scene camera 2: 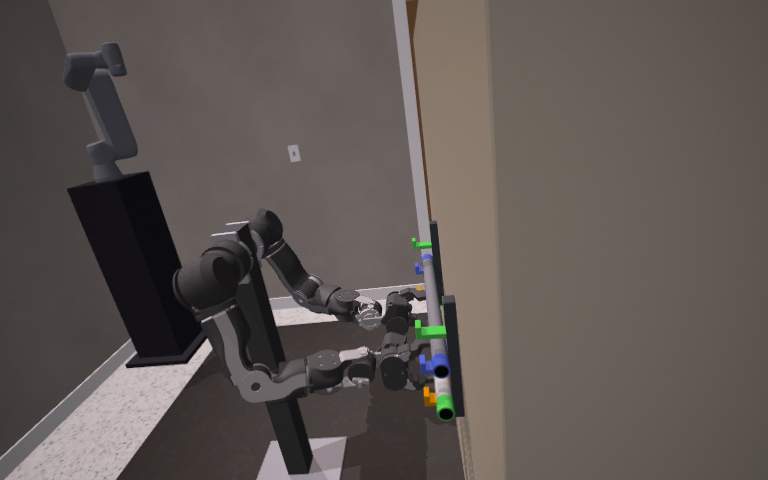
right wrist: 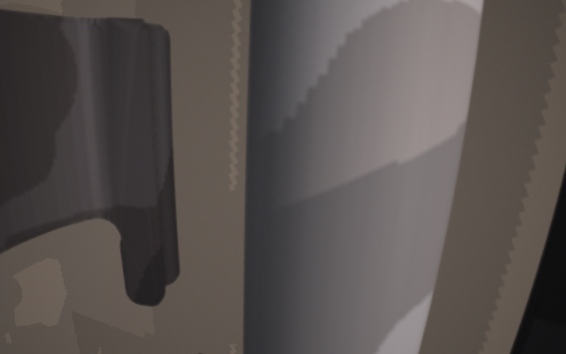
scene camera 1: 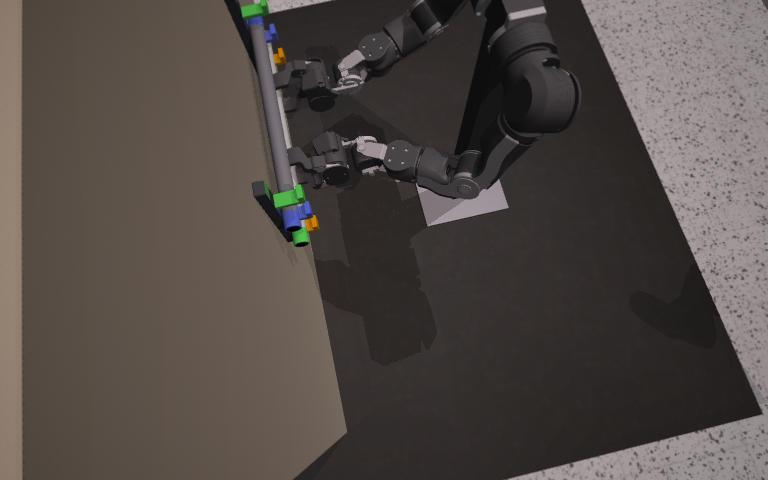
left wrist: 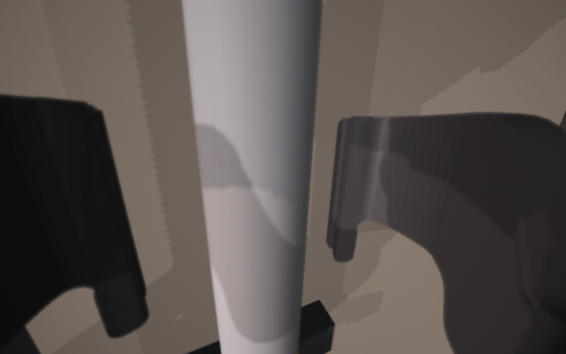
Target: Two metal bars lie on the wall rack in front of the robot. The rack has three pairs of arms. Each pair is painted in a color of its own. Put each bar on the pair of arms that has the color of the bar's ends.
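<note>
The grey bar with blue ends [scene camera 1: 274, 118] [scene camera 2: 433, 305] lies on the middle, blue arms [scene camera 1: 306, 210] [scene camera 2: 423, 365]. The light bar with green ends [scene camera 1: 300, 237] [scene camera 2: 445, 404] [left wrist: 255, 150] [right wrist: 350, 150] lies on the lowest, orange arms [scene camera 1: 313, 224] [scene camera 2: 428, 396]. The top, green arms [scene camera 1: 288, 198] [scene camera 2: 433, 332] hold no bar. My left gripper [scene camera 1: 301, 169] [scene camera 2: 417, 308] [left wrist: 230, 225] and my right gripper [scene camera 1: 286, 90] [scene camera 2: 415, 366] [right wrist: 350, 225] are open around the light bar's middle stretch. Gaps show beside it in both wrist views. The blue-ended bar partly hides the fingertips in scene camera 1.
Dark rack posts [scene camera 1: 259, 190] [scene camera 2: 451, 328] [left wrist: 317, 325] stand against the beige wall [scene camera 1: 158, 237] [scene camera 2: 623, 226]. The robot's pedestal stands on a pale base plate [scene camera 1: 487, 206] [scene camera 2: 328, 452]. Another arm on a black column [scene camera 2: 121, 260] stands at the left in scene camera 2.
</note>
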